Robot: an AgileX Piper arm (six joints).
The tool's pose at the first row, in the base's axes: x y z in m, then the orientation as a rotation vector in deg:
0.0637 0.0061 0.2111 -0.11 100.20 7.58
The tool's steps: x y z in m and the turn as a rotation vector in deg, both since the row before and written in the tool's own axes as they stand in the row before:
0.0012 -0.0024 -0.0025 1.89 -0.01 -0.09
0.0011 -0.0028 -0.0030 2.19 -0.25 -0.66
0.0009 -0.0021 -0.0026 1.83 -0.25 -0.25
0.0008 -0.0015 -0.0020 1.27 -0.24 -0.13
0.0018 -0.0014 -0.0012 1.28 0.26 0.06
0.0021 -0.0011 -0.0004 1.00 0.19 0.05
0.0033 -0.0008 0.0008 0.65 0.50 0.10
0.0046 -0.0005 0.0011 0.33 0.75 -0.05
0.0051 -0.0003 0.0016 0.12 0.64 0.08
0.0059 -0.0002 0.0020 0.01 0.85 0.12
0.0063 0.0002 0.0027 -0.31 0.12 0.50
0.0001 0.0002 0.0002 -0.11 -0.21 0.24
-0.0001 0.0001 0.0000 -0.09 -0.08 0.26
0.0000 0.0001 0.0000 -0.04 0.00 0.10
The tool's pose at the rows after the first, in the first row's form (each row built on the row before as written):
0.0612 0.0036 0.2102 1.19 100.30 5.86
0.0582 0.0007 0.2094 2.22 100.15 3.46
0.0555 -0.0014 0.2088 3.34 99.96 1.67
0.0534 -0.0028 0.2083 4.16 99.75 0.46
0.0519 -0.0041 0.2067 5.15 100.02 -0.60
0.0511 -0.0051 0.2047 5.93 100.21 -1.43
0.0512 -0.0058 0.2013 6.51 100.70 -1.90
0.0514 -0.0061 0.1966 6.73 101.45 -2.19
0.0519 -0.0062 0.1913 6.91 102.08 -2.20
0.0526 -0.0062 0.1851 7.06 102.92 -2.08
0.0538 -0.0058 0.1784 7.29 103.00 -1.44
0.0540 -0.0056 0.1783 7.42 102.77 -1.18
0.0540 -0.0055 0.1784 7.59 102.67 -0.92
0.0540 -0.0054 0.1784 7.65 102.66 -0.81

